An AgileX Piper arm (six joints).
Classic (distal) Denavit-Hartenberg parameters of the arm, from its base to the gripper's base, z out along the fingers. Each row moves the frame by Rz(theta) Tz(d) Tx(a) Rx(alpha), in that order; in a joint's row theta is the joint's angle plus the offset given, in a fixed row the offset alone. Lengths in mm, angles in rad.
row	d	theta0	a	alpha
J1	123	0	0	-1.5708
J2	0	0.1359	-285.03	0
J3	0	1.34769	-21.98	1.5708
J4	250.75	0	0	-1.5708
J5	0	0	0	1.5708
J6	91	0	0	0
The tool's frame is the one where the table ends.
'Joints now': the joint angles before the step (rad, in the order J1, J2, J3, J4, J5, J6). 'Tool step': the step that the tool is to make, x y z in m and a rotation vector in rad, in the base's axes. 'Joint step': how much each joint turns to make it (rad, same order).
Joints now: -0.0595 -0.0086 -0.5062 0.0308 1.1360 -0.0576
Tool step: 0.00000 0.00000 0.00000 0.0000 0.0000 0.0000
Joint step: 0.0000 0.0000 0.0000 0.0000 0.0000 0.0000
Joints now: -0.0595 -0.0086 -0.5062 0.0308 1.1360 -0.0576
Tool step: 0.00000 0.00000 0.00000 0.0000 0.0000 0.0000
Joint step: 0.0000 0.0000 0.0000 0.0000 0.0000 0.0000
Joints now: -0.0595 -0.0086 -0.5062 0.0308 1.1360 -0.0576
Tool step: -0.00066 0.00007 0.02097 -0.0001 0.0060 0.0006
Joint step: -0.0001 0.0627 -0.0824 0.0000 0.0258 0.0000
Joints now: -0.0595 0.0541 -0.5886 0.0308 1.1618 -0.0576
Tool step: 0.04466 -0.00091 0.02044 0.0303 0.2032 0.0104
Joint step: -0.0001 0.2872 -0.0844 0.0209 0.0019 0.0000
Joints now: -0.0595 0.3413 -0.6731 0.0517 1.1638 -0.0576
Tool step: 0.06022 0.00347 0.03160 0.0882 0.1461 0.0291
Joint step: -0.0001 0.3233 -0.1773 0.0845 0.0052 -0.0001
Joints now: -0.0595 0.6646 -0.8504 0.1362 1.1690 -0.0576
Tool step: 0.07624 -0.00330 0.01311 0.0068 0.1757 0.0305
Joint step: -0.0001 0.3416 -0.2057 0.0125 0.0439 -0.0266
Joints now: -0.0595 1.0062 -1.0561 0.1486 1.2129 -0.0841
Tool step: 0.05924 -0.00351 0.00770 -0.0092 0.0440 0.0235
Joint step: 0.0000 0.2256 -0.1838 0.0000 0.0052 -0.0258
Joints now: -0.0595 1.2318 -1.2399 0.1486 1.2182 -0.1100
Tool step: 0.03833 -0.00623 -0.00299 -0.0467 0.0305 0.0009
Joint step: 0.0000 0.1408 -0.1138 -0.0464 0.0012 -0.0051
